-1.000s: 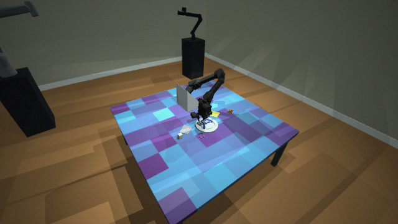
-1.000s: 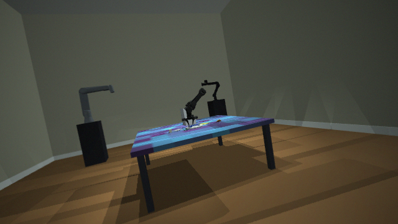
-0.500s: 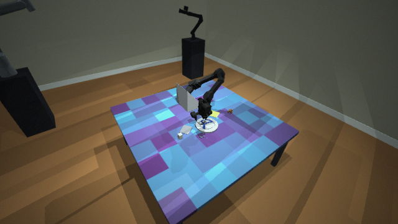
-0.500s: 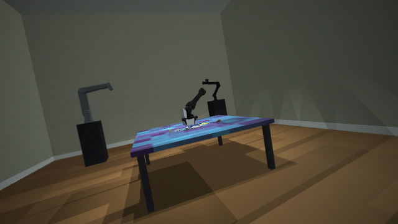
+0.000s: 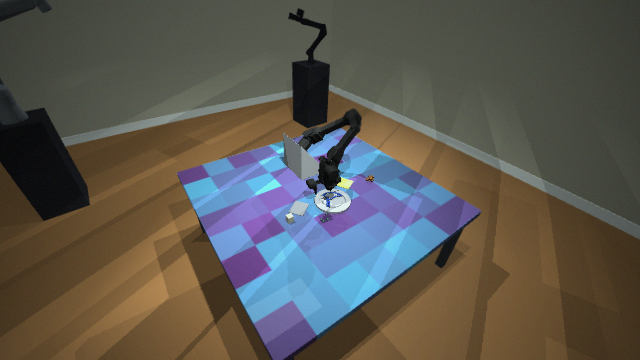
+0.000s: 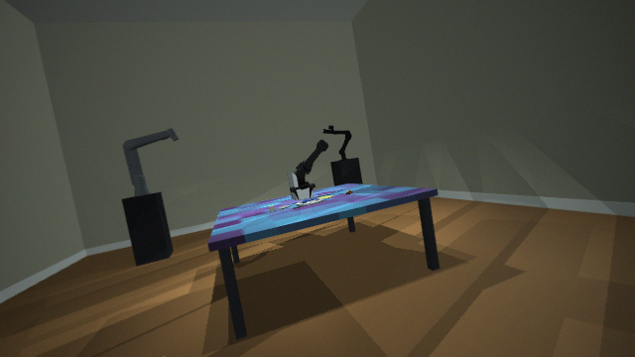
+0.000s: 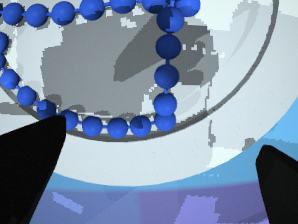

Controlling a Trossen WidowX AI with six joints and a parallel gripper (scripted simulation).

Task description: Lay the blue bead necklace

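Right now my gripper tip is 6 cm short of the round white bead board, 2 cm to the right of it and 2 cm above it. The rest, counted from my gripper tip: cream cube: 5 cm ahead, 26 cm to the right, 1 cm below; yellow patch: 3 cm behind, 18 cm to the left, 3 cm below; flat grey square: 16 cm to the right, 3 cm below.
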